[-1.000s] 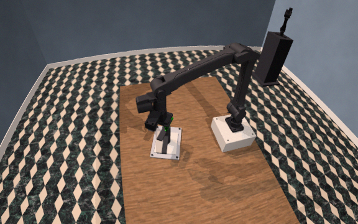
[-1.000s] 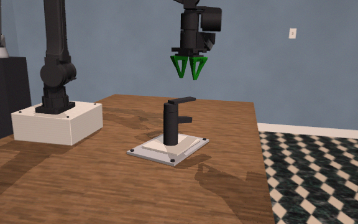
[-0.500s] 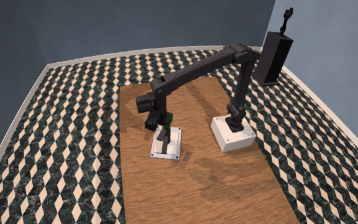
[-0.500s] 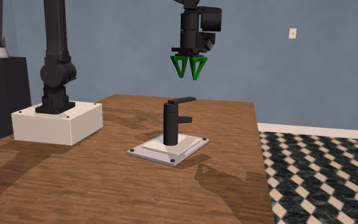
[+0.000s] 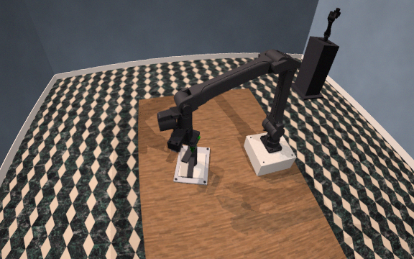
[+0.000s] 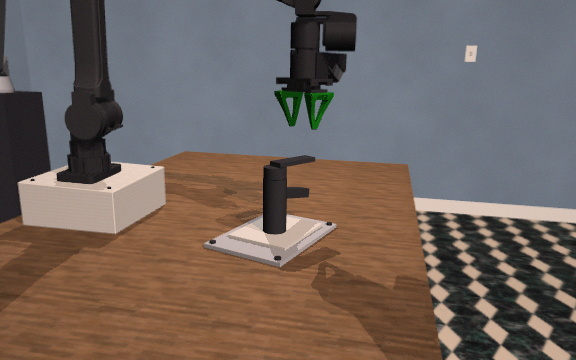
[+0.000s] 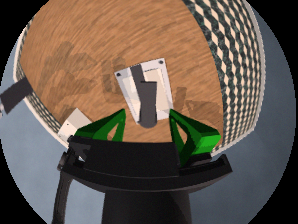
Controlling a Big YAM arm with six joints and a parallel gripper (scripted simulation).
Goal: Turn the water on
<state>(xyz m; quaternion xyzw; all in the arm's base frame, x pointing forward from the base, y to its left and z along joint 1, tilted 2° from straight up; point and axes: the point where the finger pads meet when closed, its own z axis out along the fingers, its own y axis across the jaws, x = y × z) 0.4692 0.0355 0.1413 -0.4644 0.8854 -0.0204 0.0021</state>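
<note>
My gripper is now 1 cm past the lever, 2 cm to the left of it and 7 cm above it. The rest, counted from my hand: black tap 3 cm behind, 5 cm to the right, 13 cm below.
</note>
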